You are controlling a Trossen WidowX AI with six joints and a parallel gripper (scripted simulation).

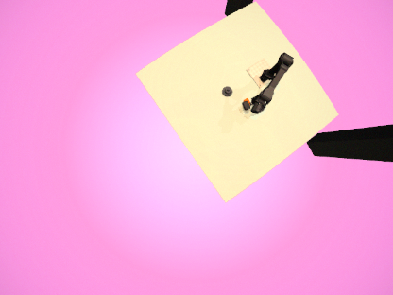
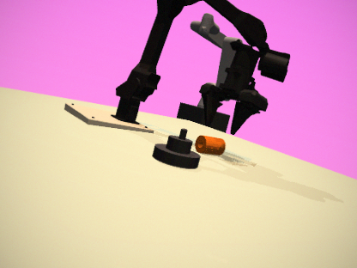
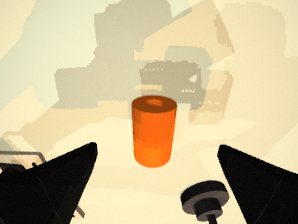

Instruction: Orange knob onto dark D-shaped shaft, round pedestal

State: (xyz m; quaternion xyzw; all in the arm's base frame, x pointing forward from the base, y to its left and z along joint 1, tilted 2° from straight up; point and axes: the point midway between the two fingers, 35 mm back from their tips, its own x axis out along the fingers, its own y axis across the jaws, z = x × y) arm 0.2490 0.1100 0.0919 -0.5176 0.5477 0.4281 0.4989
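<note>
Now: gripper tip 4 cm above the orange knob and 1 cm to the left of it. Round my gripper tip: dark pedestal (17 cm to the right, 8 cm ahead, 3 cm below).
</note>
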